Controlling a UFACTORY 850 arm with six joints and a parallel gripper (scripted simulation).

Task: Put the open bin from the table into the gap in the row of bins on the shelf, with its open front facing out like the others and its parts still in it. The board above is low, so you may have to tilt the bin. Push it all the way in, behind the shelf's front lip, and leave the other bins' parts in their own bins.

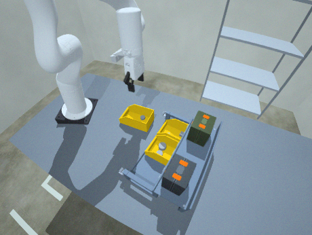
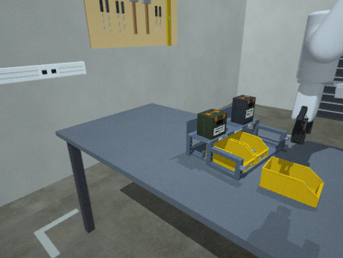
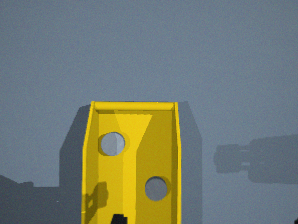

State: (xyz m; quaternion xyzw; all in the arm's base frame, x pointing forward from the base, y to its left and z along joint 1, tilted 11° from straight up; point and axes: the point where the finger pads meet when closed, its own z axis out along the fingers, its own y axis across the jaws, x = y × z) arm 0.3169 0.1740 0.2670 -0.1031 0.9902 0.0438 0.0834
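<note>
Right now my hand is 180 mm above the yellow open bin, 50 mm to the left of it and 20 mm short of it. Also, from my hand: grey part (210 mm below, 30 mm ahead, 10 mm to the right); then shelf (290 mm ahead, 150 mm below, 130 mm to the right); then grey disc part (210 mm below, 80 mm to the right, 10 mm behind).
</note>
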